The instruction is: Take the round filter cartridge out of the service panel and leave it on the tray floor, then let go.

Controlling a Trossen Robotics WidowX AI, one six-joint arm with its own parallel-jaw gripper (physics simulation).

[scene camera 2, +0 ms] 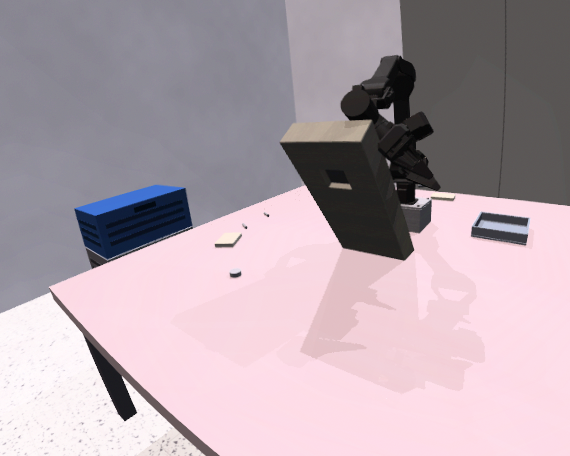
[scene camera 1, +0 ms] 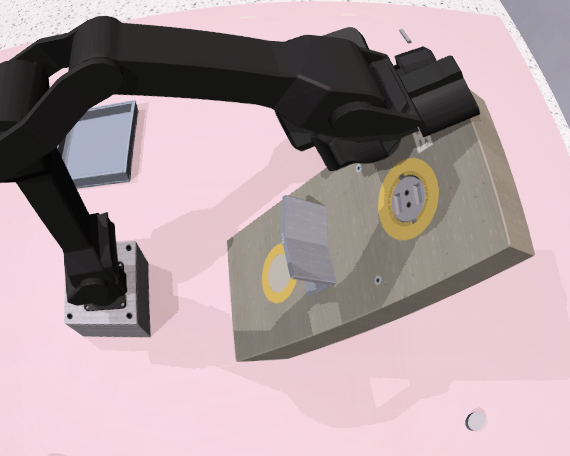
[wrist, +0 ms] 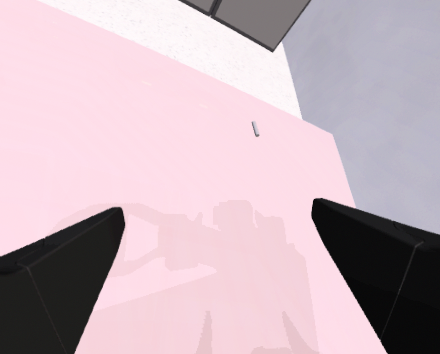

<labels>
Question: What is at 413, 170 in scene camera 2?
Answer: The gripper.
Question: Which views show the round filter cartridge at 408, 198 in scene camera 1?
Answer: Scene camera 1 only.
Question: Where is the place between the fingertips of the gripper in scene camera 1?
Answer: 361, 80
</labels>
